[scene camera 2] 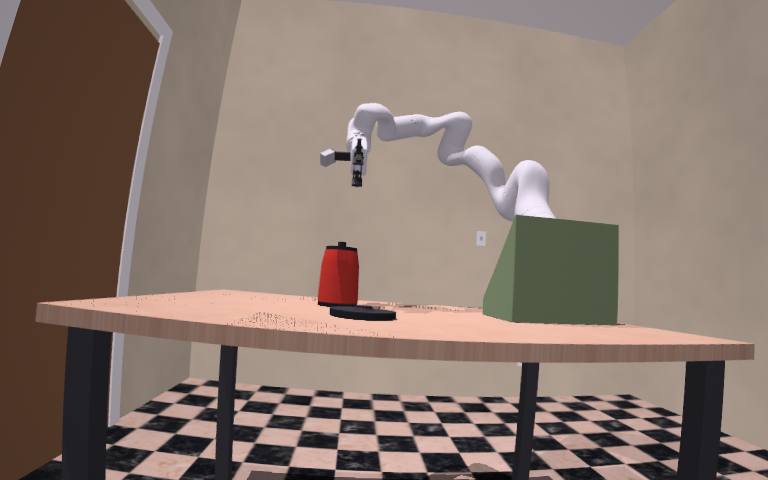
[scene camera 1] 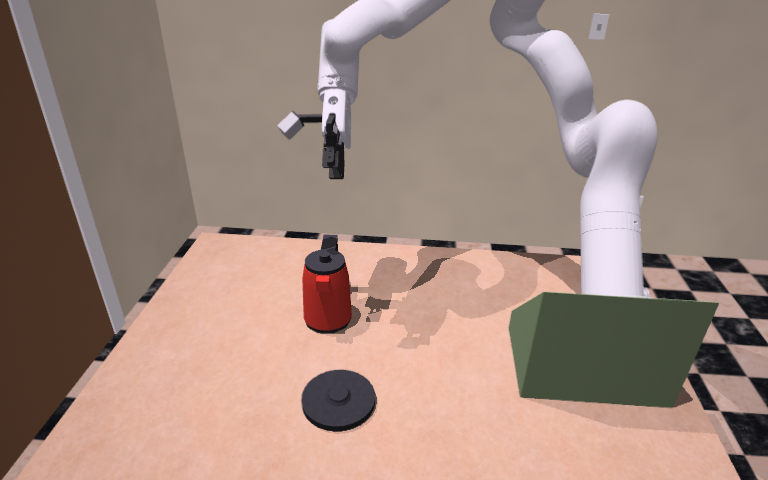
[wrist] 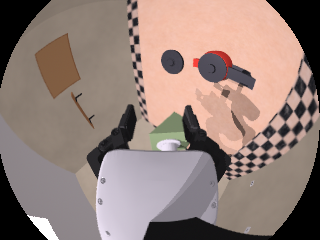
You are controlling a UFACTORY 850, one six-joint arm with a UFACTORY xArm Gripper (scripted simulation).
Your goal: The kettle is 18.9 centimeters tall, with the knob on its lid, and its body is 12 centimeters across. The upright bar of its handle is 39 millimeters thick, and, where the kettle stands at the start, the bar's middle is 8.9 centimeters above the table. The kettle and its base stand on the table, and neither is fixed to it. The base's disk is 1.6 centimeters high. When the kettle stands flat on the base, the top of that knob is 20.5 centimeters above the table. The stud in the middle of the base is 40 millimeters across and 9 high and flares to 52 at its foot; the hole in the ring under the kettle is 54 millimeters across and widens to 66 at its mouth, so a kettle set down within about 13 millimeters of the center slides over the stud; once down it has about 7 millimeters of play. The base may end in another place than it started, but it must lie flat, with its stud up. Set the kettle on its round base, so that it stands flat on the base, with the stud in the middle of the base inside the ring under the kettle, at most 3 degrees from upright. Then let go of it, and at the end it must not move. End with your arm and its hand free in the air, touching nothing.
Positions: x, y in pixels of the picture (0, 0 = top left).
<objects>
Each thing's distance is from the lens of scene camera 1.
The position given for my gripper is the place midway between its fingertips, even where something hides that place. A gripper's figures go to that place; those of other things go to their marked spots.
my gripper [scene camera 1: 333, 173]: 1.09 m
round dark base [scene camera 1: 350, 401]: 1.10 m
</objects>
